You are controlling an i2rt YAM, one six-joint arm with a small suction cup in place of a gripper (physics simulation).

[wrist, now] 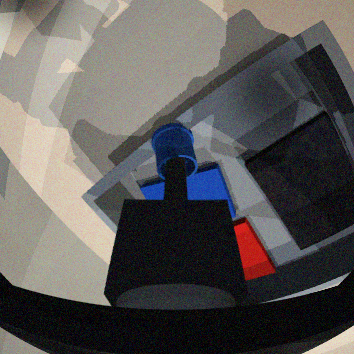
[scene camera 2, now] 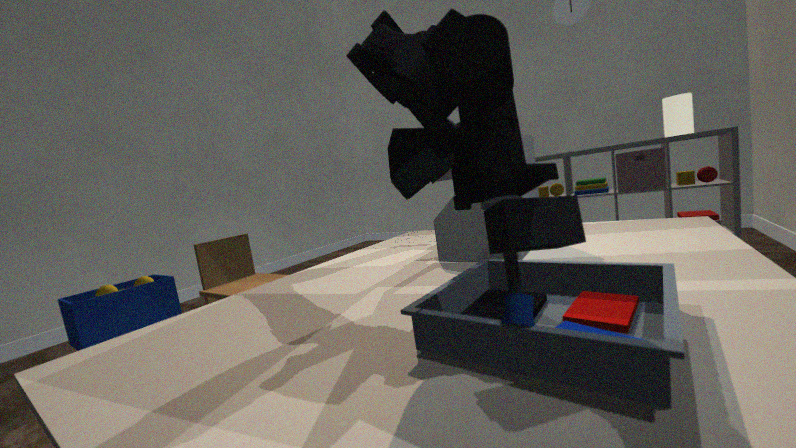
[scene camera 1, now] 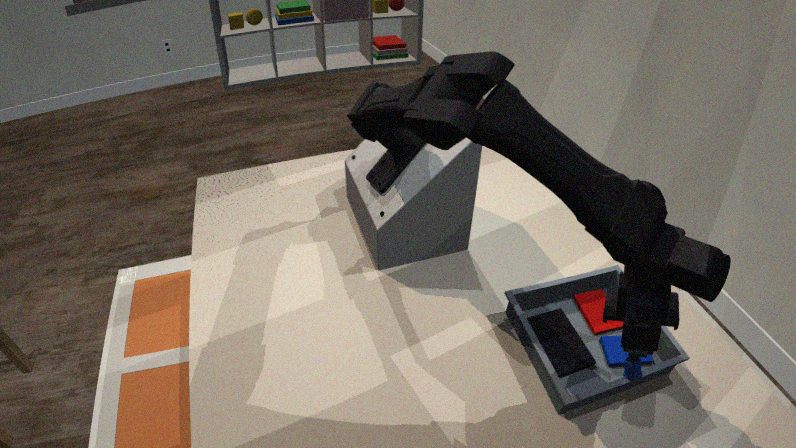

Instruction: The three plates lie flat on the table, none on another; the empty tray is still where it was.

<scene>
My suction cup (scene camera 2: 518, 307) is stuck to a grey tray. Further things: a red plate (scene camera 2: 613, 312), a black plate (scene camera 1: 566, 351) and a blue plate (scene camera 1: 611, 345).
The red plate is seen too in the wrist view (wrist: 256, 262) and in scene camera 1 (scene camera 1: 591, 304). The black plate shows as well in the wrist view (wrist: 299, 173) and in scene camera 2 (scene camera 2: 491, 304). The blue plate shows as well in the wrist view (wrist: 207, 182).
</scene>
